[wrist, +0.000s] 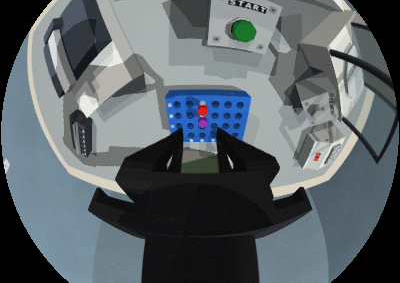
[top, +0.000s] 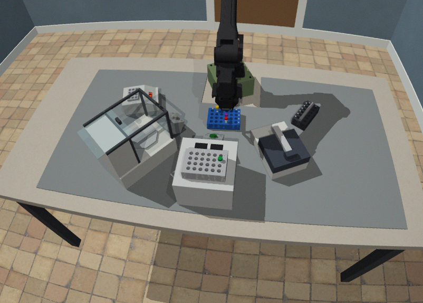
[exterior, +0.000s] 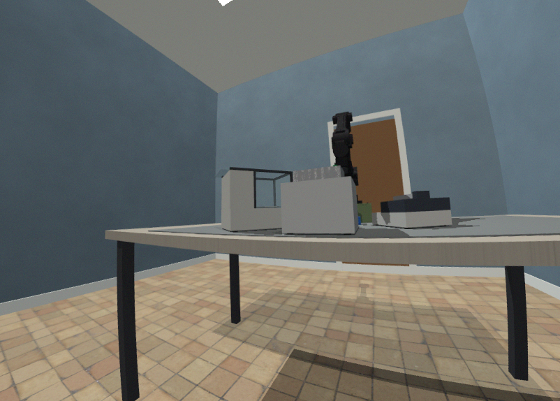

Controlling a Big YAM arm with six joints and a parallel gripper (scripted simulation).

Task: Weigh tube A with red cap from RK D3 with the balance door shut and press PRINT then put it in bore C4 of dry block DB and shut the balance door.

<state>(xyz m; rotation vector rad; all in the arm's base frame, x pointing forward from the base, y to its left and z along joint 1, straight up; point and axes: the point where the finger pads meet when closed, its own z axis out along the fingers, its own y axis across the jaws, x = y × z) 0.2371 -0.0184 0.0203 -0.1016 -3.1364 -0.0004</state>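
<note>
Right now the blue tube rack RK is 9 cm below my hand, 3 cm behind it and 1 cm to the right of it. Round my hand: black magnet block MG (32 cm to the left, 9 cm below, 4 cm behind); then grey well block (28 cm ahead, 7 cm to the right, 4 cm above); then spectrophotometer SP (19 cm to the left, 13 cm ahead, 4 cm below).
</note>
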